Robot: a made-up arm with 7 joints.
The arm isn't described. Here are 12 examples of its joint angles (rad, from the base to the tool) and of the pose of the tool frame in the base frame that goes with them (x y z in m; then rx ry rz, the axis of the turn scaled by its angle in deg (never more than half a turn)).
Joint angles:
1: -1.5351 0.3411 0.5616 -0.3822 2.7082 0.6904 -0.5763
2: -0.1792 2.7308 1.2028 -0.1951 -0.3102 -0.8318 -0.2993
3: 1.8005 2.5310 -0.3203 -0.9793 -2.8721 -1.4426 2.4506
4: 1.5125 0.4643 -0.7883 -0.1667 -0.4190 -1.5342 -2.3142
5: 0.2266 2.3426 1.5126 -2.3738 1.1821 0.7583 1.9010
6: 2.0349 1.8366 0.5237 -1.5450 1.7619 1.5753 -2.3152
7: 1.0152 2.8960 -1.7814 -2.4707 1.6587 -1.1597 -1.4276
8: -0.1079 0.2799 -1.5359 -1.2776 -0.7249 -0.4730 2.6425
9: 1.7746 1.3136 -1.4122 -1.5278 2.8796 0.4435 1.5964
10: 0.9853 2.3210 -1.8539 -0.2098 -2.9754 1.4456 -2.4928
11: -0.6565 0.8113 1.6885 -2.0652 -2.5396 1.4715 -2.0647
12: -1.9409 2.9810 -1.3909 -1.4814 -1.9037 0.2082 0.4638
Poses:
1: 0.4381 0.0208 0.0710 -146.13 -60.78 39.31
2: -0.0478 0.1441 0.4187 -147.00 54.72 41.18
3: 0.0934 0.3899 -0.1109 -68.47 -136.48 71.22
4: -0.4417 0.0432 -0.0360 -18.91 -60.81 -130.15
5: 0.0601 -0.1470 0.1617 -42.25 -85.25 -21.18
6: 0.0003 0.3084 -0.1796 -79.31 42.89 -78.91
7: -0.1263 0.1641 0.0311 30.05 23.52 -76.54
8: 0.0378 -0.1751 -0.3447 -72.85 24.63 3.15
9: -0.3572 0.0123 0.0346 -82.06 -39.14 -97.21
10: 0.1053 0.3700 0.2246 4.94 74.71 -40.20
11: -0.0527 0.2518 0.1097 -15.04 84.39 52.13
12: -0.0832 0.3259 0.1415 135.21 57.32 -40.78
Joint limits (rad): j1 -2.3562..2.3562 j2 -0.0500..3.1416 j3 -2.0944..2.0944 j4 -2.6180..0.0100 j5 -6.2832..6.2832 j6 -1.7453..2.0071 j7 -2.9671..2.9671
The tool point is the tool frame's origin. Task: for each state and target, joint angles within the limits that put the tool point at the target. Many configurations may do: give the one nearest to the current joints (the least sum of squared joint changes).
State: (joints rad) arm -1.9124 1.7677 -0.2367 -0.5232 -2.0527 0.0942 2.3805
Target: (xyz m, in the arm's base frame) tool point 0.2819 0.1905 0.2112
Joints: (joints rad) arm -1.3222 1.6034 -0.6479 -1.1584 -2.0527 0.0942 2.3805
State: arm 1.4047 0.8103 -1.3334 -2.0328 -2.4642 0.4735 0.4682
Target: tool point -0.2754 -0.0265 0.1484
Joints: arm 1.8598 1.5432 -1.7987 -1.8493 -2.4642 0.4735 0.4682
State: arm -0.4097 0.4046 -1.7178 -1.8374 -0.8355 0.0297 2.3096
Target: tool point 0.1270 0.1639 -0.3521
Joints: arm -0.4274 1.0391 -1.7618 -1.0687 -0.8355 0.0297 2.3096
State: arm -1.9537 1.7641 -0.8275 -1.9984 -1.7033 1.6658 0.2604
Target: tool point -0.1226 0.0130 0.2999
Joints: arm -2.3562 1.3757 -0.1204 -1.7805 -1.7033 1.6658 0.2604
